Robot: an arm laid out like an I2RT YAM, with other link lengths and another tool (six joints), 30 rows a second.
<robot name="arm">
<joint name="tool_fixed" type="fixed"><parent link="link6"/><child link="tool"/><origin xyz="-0.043 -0.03 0.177" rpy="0.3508 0 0.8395"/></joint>
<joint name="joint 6" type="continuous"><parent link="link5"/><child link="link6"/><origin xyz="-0.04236 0 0.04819" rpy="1.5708 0 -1.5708"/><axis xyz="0 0 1"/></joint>
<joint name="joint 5" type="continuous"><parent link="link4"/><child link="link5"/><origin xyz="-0.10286 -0.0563 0.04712" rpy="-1.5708 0 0"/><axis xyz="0 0 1"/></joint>
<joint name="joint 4" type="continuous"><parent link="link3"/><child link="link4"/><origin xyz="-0.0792 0.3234 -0.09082" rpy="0 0 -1.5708"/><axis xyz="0 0 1"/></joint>
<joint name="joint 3" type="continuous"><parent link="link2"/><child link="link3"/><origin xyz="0.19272 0 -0.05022" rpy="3.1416 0 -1.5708"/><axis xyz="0 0 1"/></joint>
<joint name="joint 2" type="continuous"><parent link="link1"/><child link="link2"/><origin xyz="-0.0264 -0.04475 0.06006" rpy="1.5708 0 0"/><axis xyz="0 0 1"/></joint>
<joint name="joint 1" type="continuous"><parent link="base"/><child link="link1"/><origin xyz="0 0 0.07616" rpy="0 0 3.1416"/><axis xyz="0 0 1"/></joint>
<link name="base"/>
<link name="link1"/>
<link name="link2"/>
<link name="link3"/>
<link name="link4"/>
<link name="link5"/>
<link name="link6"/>
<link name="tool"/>
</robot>
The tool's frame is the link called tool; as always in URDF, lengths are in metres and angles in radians. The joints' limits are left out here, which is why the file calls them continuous.
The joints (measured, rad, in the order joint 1, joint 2, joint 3, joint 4, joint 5, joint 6), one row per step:
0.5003 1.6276 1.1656 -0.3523 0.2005 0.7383
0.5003 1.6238 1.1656 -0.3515 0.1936 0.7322
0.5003 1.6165 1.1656 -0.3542 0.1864 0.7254
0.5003 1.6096 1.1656 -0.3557 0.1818 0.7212
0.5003 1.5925 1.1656 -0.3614 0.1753 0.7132
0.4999 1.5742 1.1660 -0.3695 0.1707 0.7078
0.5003 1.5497 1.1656 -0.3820 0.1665 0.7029
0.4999 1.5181 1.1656 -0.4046 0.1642 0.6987
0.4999 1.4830 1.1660 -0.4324 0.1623 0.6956
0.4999 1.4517 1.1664 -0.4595 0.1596 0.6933
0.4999 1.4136 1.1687 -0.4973 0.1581 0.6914
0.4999 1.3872 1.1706 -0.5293 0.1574 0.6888
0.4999 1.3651 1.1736 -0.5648 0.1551 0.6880
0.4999 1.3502 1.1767 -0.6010 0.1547 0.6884
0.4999 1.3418 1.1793 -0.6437 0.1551 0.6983
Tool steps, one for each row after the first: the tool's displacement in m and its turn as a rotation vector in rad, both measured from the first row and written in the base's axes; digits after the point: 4 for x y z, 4 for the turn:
-0.0004 0.0019 0.0022 0.0024 -0.0026 0.0091
-0.0012 0.0036 0.0056 0.0045 -0.0052 0.0189
-0.0015 0.0048 0.0092 0.0071 -0.0091 0.0251
-0.0024 0.0064 0.0177 0.0110 -0.0182 0.0352
-0.0032 0.0071 0.0266 0.0151 -0.0270 0.0419
-0.0050 0.0077 0.0375 0.0197 -0.0368 0.0487
-0.0080 0.0066 0.0500 0.0223 -0.0448 0.0528
-0.0120 0.0051 0.0633 0.0249 -0.0516 0.0563
-0.0163 0.0035 0.0745 0.0270 -0.0552 0.0598
-0.0222 0.0008 0.0876 0.0278 -0.0574 0.0622
-0.0273 -0.0017 0.0950 0.0248 -0.0543 0.0645
-0.0331 -0.0042 0.0997 0.0210 -0.0445 0.0667
-0.0388 -0.0072 0.1001 0.0133 -0.0280 0.0667
-0.0453 -0.0115 0.0950 0.0055 0.0019 0.0594

